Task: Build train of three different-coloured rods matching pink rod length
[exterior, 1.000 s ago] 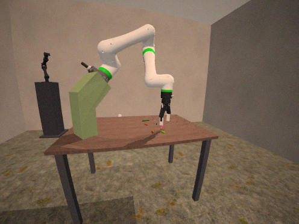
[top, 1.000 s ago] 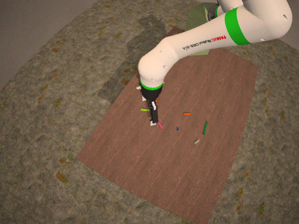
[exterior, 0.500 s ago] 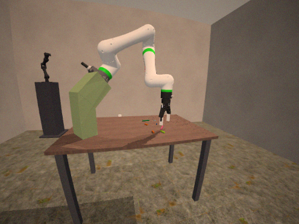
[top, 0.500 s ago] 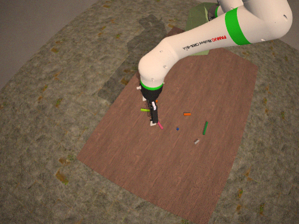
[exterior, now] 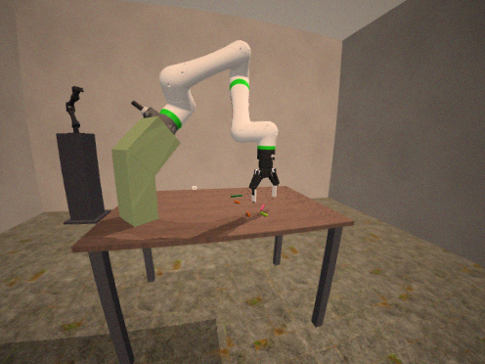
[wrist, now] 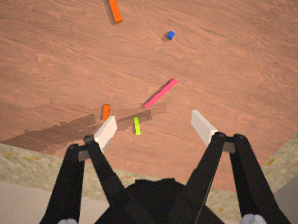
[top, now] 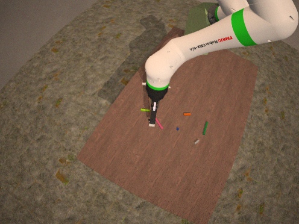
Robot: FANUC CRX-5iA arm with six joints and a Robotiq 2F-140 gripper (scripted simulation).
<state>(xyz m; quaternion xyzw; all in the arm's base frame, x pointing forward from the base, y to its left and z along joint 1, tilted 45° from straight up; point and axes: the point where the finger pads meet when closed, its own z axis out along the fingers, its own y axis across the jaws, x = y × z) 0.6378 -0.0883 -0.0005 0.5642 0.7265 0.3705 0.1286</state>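
The blue rod is 20 mm behind my hand, 150 mm to the left of it and 70 mm below it. Also, from my hand: lime rod: 20 mm behind, 60 mm to the right, 70 mm below; then pink rod: 10 mm ahead, 40 mm to the left, 70 mm below; then grey rod: 270 mm to the left, 70 mm below.
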